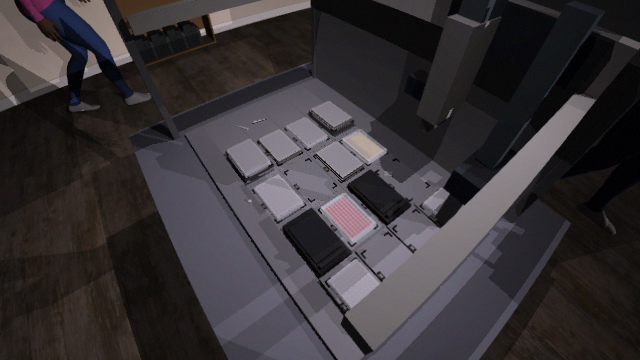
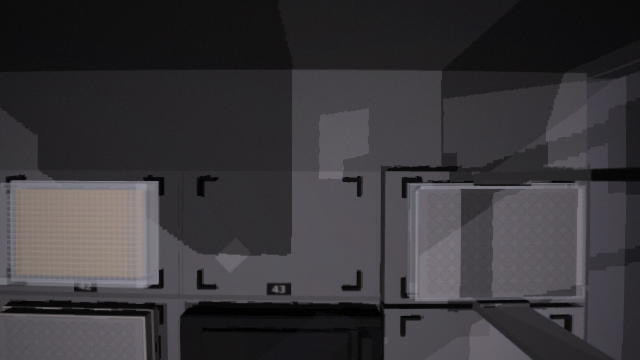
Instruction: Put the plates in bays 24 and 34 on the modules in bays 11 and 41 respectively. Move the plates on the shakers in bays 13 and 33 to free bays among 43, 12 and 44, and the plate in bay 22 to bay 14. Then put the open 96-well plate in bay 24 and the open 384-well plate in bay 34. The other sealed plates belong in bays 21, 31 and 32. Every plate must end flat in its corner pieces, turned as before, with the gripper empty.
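Frame: origin at the robot's base, x ahead, y left, z up, level; millimetres.
Seen in the pictures: gripper, between the fingertips: (image 1: 451,211) (image 2: 497,241); robot's base, origin of its link: (image 1: 228,157).
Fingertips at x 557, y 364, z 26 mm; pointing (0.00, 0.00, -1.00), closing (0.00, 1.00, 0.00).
Offsets run from my fingertips to a thing's top centre. "pt": to the spot under its first point.
My gripper (image 1: 446,202) (image 2: 501,242) is shut on a clear-sealed plate @(dx -1, dy +0, dz +7 mm) (image 1: 435,201) (image 2: 525,245) at bay 44; whether its base rests is hard to tell. Shakers 33 @(pt dx -154, dy -116, dz -3 mm) (image 1: 378,196) (image 2: 280,335) and 13 @(dx -161, dy -320, dz +5 mm) (image 1: 316,240) are bare. The tan open 384-well plate @(dx -329, dy +0, dz -12 mm) (image 1: 364,146) (image 2: 80,235) is in bay 42, the pink open 96-well plate @(dx -165, dy -214, dz -12 mm) (image 1: 348,217) in bay 23. Pale plates stand at bay 11 @(pt dx -483, dy -324, dz +7 mm) (image 1: 248,157), bay 41 @(pt dx -485, dy -6, dz +7 mm) (image 1: 331,115), bay 21 @(pt dx -481, dy -216, dz -12 mm) (image 1: 280,146), bay 31 @(pt dx -484, dy -113, dz -12 mm) (image 1: 306,132), bay 32 @(pt dx -323, dy -104, dz -11 mm) (image 1: 340,159) (image 2: 75,337), bay 12 @(pt dx -323, dy -323, dz -12 mm) (image 1: 278,196) and bay 14 @(pt dx -24, dy -321, dz +2 mm) (image 1: 354,282).
Bay 43 @(pt dx -130, dy +3, dz -26 mm) (image 2: 320,230) shows its corner pieces beside the held plate. The parked pipetting stage (image 1: 447,70) hangs behind the deck. A pale beam (image 1: 475,215) crosses the front right. Small loose tools @(dx -650, dy -200, dz -19 mm) (image 1: 259,121) lie at the far left of the deck.
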